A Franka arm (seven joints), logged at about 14 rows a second.
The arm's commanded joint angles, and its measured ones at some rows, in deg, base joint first. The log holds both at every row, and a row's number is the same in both.
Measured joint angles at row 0:
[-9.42 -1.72 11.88 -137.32 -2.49 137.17 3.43]
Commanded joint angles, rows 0 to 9:
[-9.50 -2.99 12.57 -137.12 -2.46 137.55 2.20]
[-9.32 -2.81 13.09 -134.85 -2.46 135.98 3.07]
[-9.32 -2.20 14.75 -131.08 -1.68 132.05 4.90]
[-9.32 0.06 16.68 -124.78 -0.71 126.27 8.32]
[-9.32 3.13 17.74 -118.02 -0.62 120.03 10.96]
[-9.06 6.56 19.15 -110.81 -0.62 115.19 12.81]
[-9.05 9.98 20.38 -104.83 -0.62 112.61 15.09]
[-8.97 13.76 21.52 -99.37 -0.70 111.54 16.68]
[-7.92 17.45 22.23 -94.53 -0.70 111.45 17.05]
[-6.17 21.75 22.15 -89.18 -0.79 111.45 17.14]
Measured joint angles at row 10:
[-8.40 9.90 21.60 -103.31 -1.05 114.22 15.09]
